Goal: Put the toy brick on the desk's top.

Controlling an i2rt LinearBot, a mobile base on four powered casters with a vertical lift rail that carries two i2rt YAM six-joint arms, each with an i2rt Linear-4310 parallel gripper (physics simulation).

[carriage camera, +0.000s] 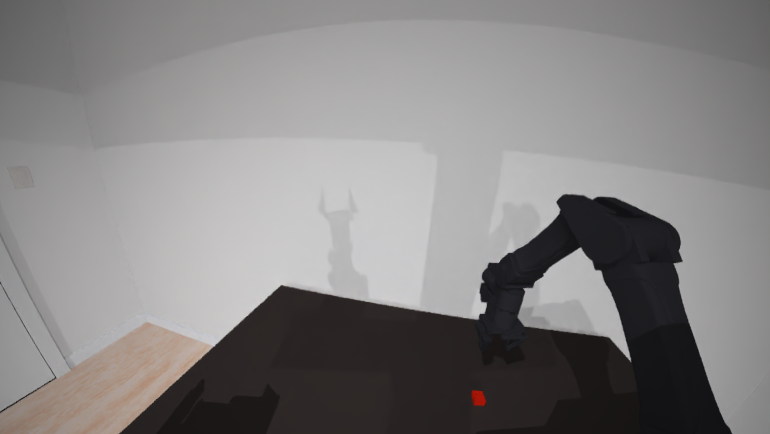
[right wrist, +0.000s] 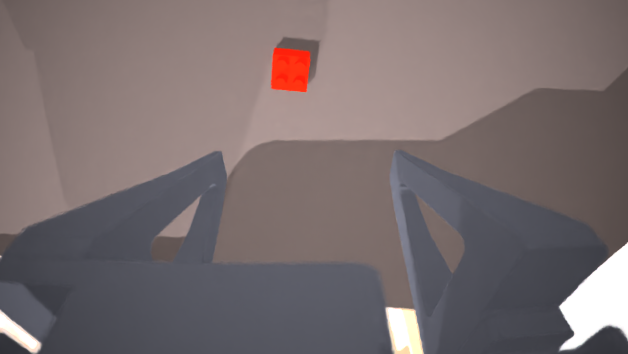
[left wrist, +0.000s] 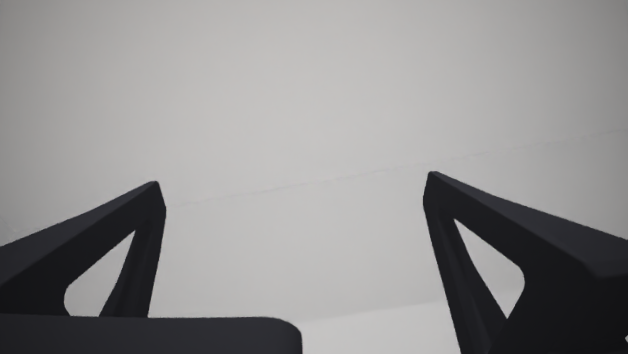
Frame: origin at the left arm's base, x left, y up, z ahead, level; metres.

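Seen in the pictures: left gripper, between the fingertips: (left wrist: 294, 191); right gripper, between the fingertips: (carriage camera: 494, 350) (right wrist: 308, 163).
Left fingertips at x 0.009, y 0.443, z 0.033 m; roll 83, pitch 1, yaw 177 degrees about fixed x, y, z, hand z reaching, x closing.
A point is followed by its place in that frame.
The red toy brick (carriage camera: 478, 398) @(y -0.255, x -0.665, z 0.354 m) (right wrist: 290, 70) @(y -0.260, x -0.672, z 0.367 m) lies studs up on the dark desk's top (carriage camera: 345, 398) @(y -0.279, x -0.278, z 0.373 m) (right wrist: 150, 100) @(y -0.279, x -0.527, z 0.333 m). It is apart from both grippers. My right gripper (carriage camera: 502, 360) @(y -0.094, x -0.686, z 0.383 m) (right wrist: 308, 163) @(y -0.094, x -0.686, z 0.383 m) is open with nothing between its fingers. It hangs above the desk, farther back than the brick in the carriage view; in the right wrist view the brick shows beyond the fingertips. My left gripper (left wrist: 294, 191) @(y 0.443, x 0.009, z 0.033 m) is open and empty in front of a pale wall; the brick does not show in the left wrist view.
A pale wall (carriage camera: 242, 215) @(y 0.047, x 0.350, z 1.042 m) stands behind the desk's back edge. Light wooden floor (carriage camera: 129, 366) @(y -0.998, x 1.242, z 0.919 m) shows at the left of the desk. A door (carriage camera: 18, 350) @(y -0.705, x 1.632, z 0.726 m) is at the far left. Dark arm shadows fall on the desk and the wall.
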